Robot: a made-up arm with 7 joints. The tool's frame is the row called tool.
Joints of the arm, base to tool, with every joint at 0 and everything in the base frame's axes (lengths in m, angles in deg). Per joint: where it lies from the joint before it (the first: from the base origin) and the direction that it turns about. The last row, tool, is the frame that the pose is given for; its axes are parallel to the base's.
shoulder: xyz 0.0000 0.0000 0.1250 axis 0 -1 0
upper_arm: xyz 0.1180 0.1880 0.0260 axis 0 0 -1
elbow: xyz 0.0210 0.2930 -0.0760 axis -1 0 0
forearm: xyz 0.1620 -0.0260 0.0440 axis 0 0 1
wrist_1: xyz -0.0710 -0.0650 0.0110 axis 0 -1 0
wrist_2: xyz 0.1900 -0.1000 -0.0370 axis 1 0 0
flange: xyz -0.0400 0.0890 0.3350 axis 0 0 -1
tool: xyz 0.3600 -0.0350 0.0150
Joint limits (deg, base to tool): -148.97..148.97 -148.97..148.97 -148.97..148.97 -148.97..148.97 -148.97..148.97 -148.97..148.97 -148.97..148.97
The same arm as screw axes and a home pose.
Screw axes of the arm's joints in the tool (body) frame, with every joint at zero. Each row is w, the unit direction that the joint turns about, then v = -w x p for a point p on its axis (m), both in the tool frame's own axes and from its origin. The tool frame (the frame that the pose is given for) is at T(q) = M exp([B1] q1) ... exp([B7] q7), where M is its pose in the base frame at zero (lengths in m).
B1: w 0 -1 0 v -0.318 0 0.74
B2: w 0 0 -1 v 0.156 -0.622 0
B3: w -1 0 0 v 0 0.368 0.137
B4: w 0 0 1 v 0.111 0.439 0
B5: w 0 -1 0 v -0.313 0 0.51
B6: w 1 0 0 v 0 -0.35 0.054
B7: w 0 0 -1 v -0.035 -0.36 0
M =
1 0 0 0.74
0 1 0 0.344
0 0 1 0.443
0 0 0 1
Joint limits (deg, base to tool): -148.97..148.97 -148.97..148.97 -148.97..148.97 -148.97..148.97 -148.97..148.97 -148.97..148.97 -148.97..148.97

